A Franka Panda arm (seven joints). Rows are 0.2 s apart.
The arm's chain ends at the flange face. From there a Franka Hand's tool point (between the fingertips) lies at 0.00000 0.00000 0.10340 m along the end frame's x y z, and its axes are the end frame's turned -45 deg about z.
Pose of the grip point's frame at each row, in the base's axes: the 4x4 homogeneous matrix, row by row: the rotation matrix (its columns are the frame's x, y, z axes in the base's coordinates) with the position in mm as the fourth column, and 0 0 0 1 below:
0.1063, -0.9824, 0.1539, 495.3; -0.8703, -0.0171, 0.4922, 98.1; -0.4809, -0.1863, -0.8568, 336.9; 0, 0, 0, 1
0.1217, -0.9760, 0.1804, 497.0; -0.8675, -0.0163, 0.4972, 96.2; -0.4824, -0.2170, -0.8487, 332.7; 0, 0, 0, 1
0.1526, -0.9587, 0.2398, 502.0; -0.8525, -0.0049, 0.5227, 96.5; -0.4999, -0.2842, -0.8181, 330.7; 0, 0, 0, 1
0.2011, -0.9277, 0.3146, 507.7; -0.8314, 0.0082, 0.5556, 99.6; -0.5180, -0.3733, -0.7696, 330.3; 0, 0, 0, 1
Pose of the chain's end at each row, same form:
-0.6195, -0.7698, 0.1539, 479.4; -0.6275, 0.6033, 0.4922, 47.2; -0.4718, 0.2083, -0.8568, 425.5; 0, 0, 0, 1
-0.6041, -0.7762, 0.1804, 478.3; -0.6249, 0.6019, 0.4972, 44.8; -0.4946, 0.1877, -0.8487, 420.5; 0, 0, 0, 1
-0.5700, -0.7858, 0.2398, 477.2; -0.6063, 0.5993, 0.5227, 42.5; -0.5544, 0.1525, -0.8181, 415.3; 0, 0, 0, 1
-0.5138, -0.7982, 0.3146, 475.2; -0.5821, 0.5937, 0.5556, 42.2; -0.6302, 0.1023, -0.7696, 409.9; 0, 0, 0, 1

